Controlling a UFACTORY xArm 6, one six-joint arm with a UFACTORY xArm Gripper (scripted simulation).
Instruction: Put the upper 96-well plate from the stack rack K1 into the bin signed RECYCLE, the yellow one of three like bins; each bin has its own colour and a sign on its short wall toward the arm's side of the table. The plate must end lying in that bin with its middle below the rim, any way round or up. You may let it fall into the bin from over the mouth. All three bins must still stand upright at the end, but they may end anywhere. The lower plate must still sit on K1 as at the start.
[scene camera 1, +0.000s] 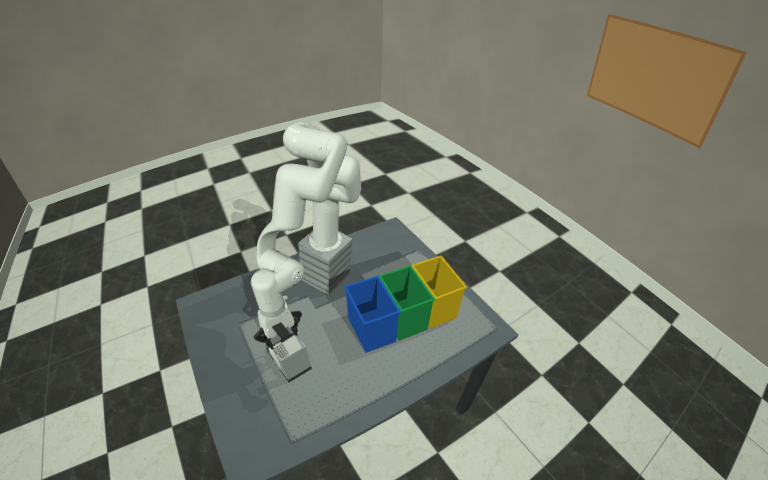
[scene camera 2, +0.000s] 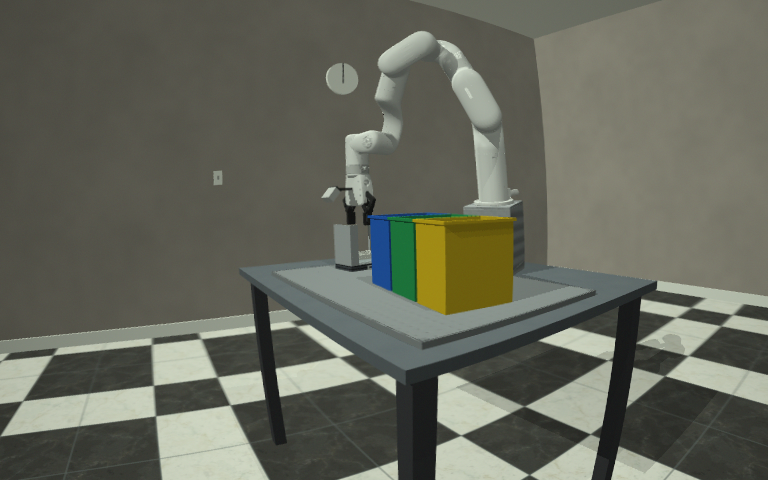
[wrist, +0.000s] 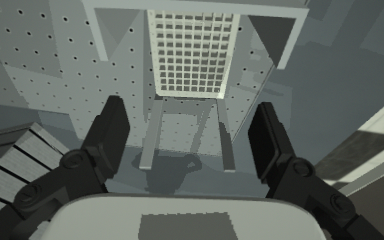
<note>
In view: the gripper (scene camera 2: 359, 224), a yellow bin (scene camera 2: 466, 265), a blue bin (scene camera 1: 370, 298) and a green bin (scene camera 1: 407, 287).
The yellow bin is seen too in scene camera 1 (scene camera 1: 442, 281). The blue bin is seen too in scene camera 2 (scene camera 2: 380, 228). The green bin also shows in scene camera 2 (scene camera 2: 403, 231). The wrist view misses the yellow bin: it is out of frame. The wrist view does not show the blue bin: it is out of frame.
</note>
